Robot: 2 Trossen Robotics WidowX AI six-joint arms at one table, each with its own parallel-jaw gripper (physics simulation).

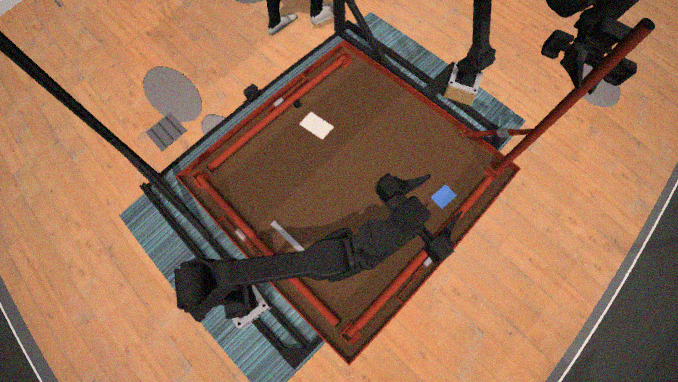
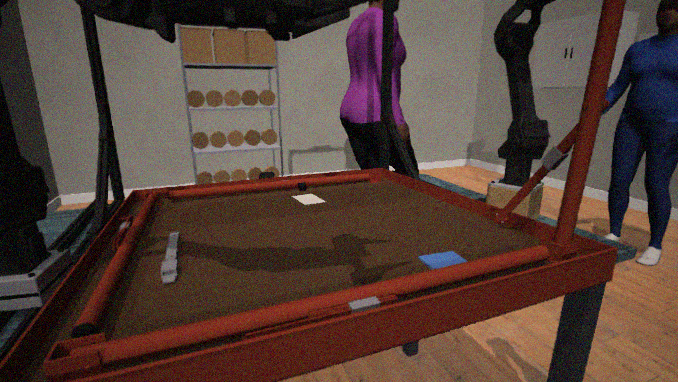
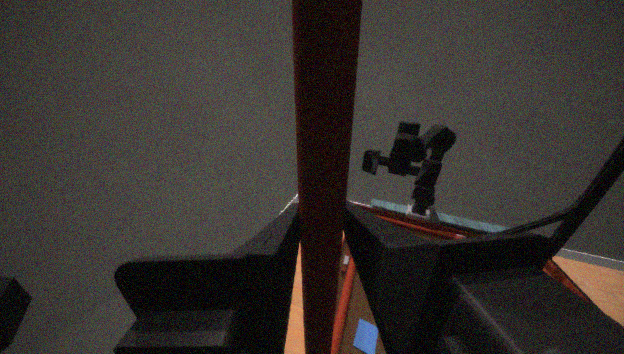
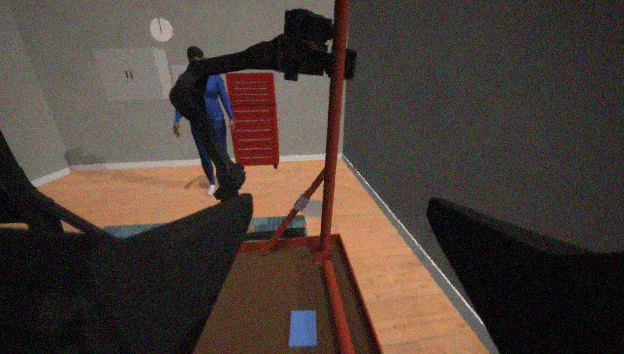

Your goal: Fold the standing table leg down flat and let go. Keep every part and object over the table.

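Note:
The red table leg stands up from a corner of the upturned table. Its brace slants from the leg to the table's rim, with a grey hinge midway. My left gripper is shut on the leg, high above the table, one finger on each side. My right gripper is open and empty, above the table near the blue square. It stands apart from the leg.
Three red legs lie flat along the rims. A blue square, a white card, a grey strip and a small black piece lie inside. Black frame posts stand around the table.

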